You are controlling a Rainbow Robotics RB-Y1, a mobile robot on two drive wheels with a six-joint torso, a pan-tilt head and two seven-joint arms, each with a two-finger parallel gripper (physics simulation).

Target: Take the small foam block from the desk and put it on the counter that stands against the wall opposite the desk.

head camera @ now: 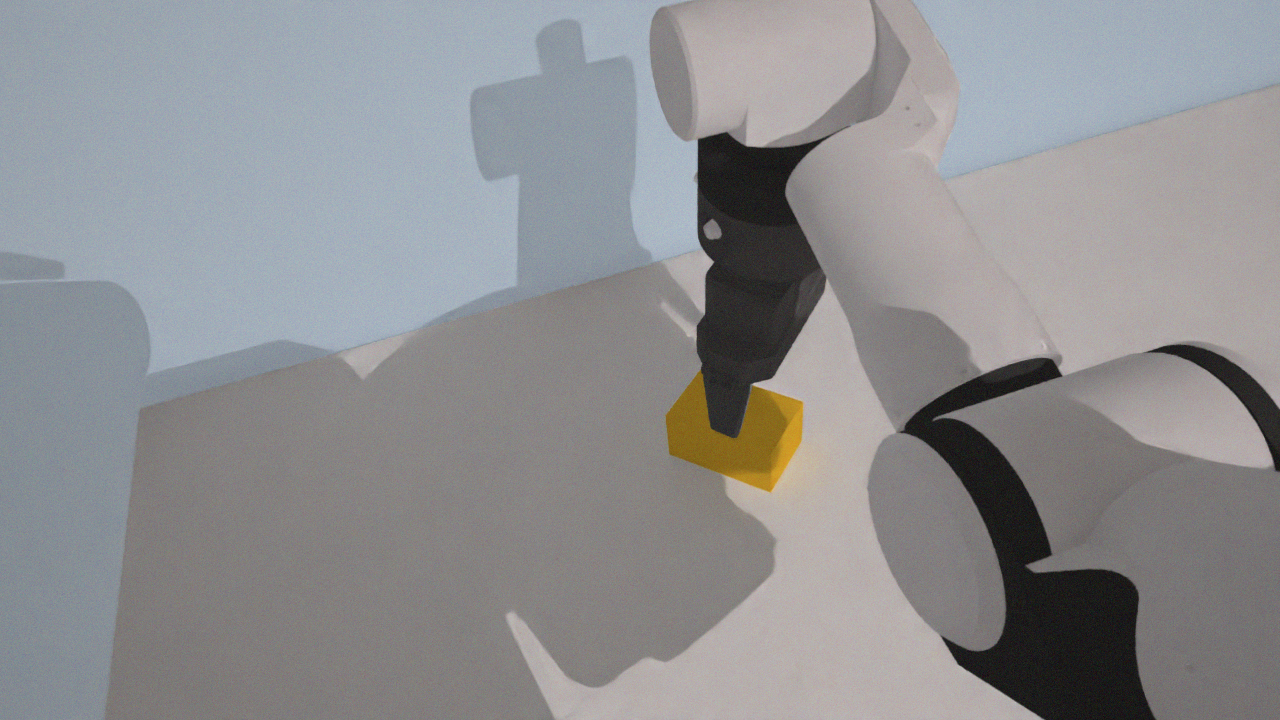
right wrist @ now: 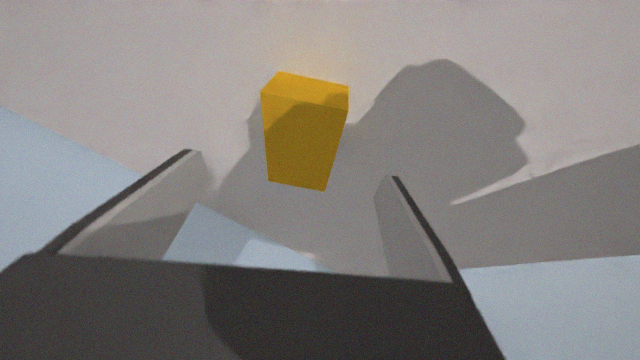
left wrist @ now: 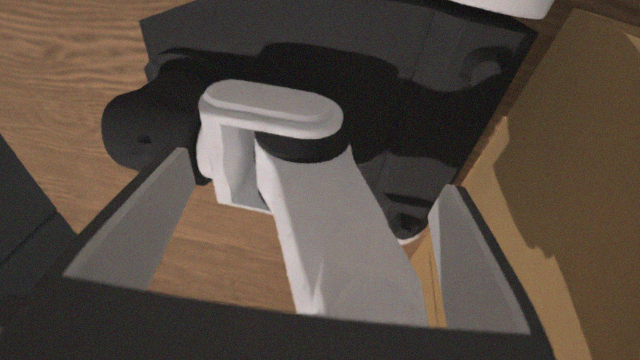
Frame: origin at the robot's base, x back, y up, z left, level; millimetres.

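Seen in the pictures: left gripper, between the fingertips: (left wrist: 315, 183); right gripper, between the fingertips: (head camera: 757, 377) (right wrist: 296, 175).
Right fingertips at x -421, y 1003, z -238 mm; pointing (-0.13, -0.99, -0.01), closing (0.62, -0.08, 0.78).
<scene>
A point is followed by its place in that frame.
A yellow foam block (head camera: 774, 429) {y 955, x -409, z -246 mm} (right wrist: 305, 145) {y 955, x -432, z -231 mm} rests on a pale flat surface (head camera: 358, 537) {y 910, x -484, z 74 mm} (right wrist: 125, 60) {y 910, x -523, z -375 mm} against a light blue wall. The views do not tell whether this surface is the desk or the counter. My right gripper (head camera: 725, 431) (right wrist: 296, 175) {y 1003, x -421, z -238 mm} is open and points down at the block; in the head camera one finger hides part of it. In the right wrist view the block lies beyond the fingertips, apart from both fingers. My left gripper (left wrist: 315, 183) {y 548, x 174, z 211 mm} is open and empty, away from the block, over the robot's own base.
In the left wrist view the robot's dark base (left wrist: 440, 120) {y 191, x 10, z 70 mm} and white torso joint (left wrist: 335, 225) {y 450, x 157, z 63 mm} stand over a wooden floor (left wrist: 75, 60) {y 0, x 949, z -33 mm}. A tan surface (left wrist: 575, 125) {y 260, x -146, z 141 mm} is at the right. The blue wall (head camera: 313, 134) {y 1123, x -734, z 14 mm} borders the pale surface in the head camera.
</scene>
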